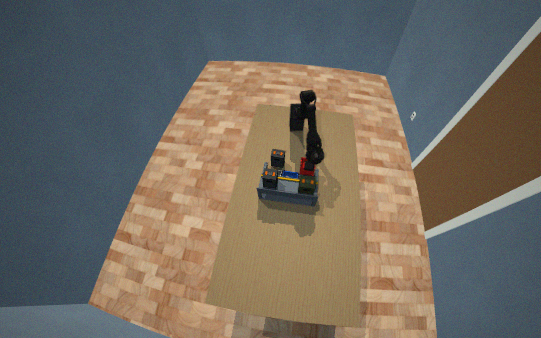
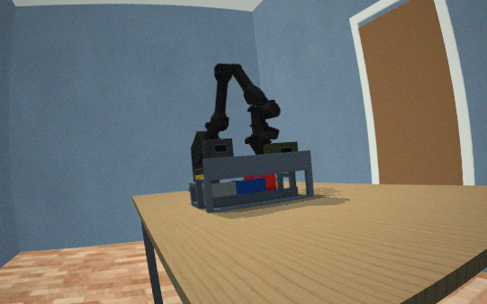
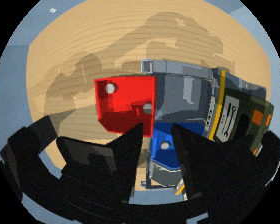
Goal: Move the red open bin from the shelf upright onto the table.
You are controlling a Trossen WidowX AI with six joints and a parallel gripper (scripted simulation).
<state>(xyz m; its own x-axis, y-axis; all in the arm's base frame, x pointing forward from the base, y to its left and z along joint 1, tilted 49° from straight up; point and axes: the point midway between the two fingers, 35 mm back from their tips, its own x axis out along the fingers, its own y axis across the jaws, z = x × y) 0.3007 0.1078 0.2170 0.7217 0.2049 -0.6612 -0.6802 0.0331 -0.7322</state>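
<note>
Now: the red bin 6 cm behind my hand, 1 cm to the right of it and 13 cm below it. Also, from my hand: blue bin: 10 cm ahead, 9 cm to the right, 14 cm below; then grey bin: 12 cm ahead, 20 cm to the right, 14 cm below.
</note>
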